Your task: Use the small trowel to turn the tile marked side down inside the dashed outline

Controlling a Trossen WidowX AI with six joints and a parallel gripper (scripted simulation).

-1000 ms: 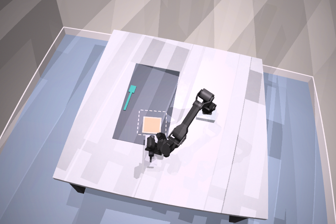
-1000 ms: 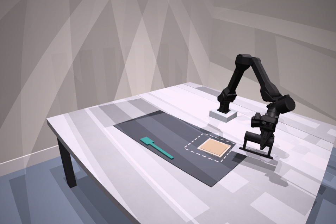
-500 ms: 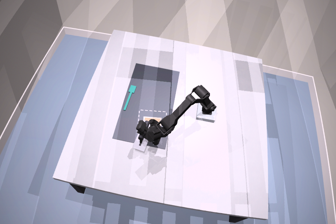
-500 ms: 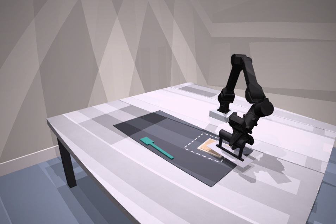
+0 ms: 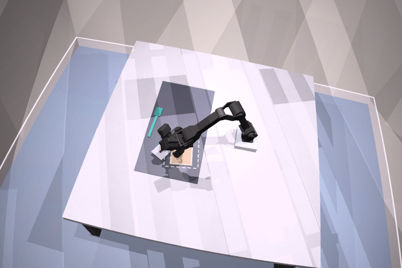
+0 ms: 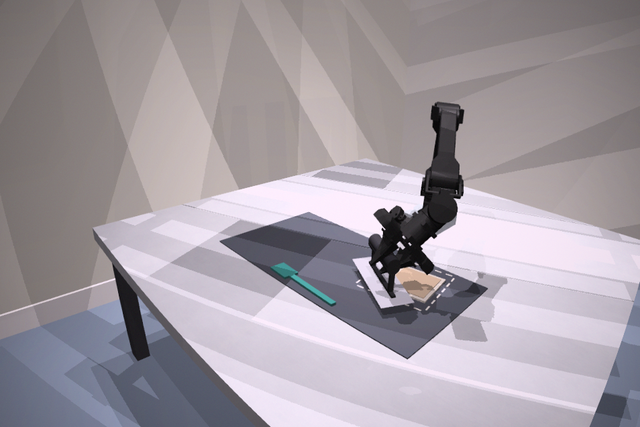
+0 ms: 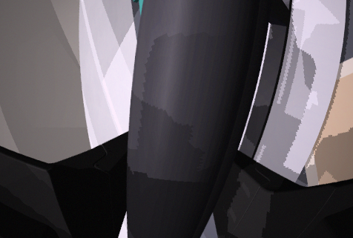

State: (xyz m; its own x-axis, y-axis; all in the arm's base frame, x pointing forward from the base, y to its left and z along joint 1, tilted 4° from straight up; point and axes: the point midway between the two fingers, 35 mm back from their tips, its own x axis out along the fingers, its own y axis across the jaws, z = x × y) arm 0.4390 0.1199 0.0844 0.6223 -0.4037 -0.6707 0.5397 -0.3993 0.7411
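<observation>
Now: gripper tip 6 cm past the dark mat, 13 cm to the left of it and 9 cm above it. The rest, counted from my gripper tip: teal trowel 7 cm ahead, 17 cm to the right, 7 cm below; then tile 11 cm behind, 4 cm to the left, 7 cm below.
</observation>
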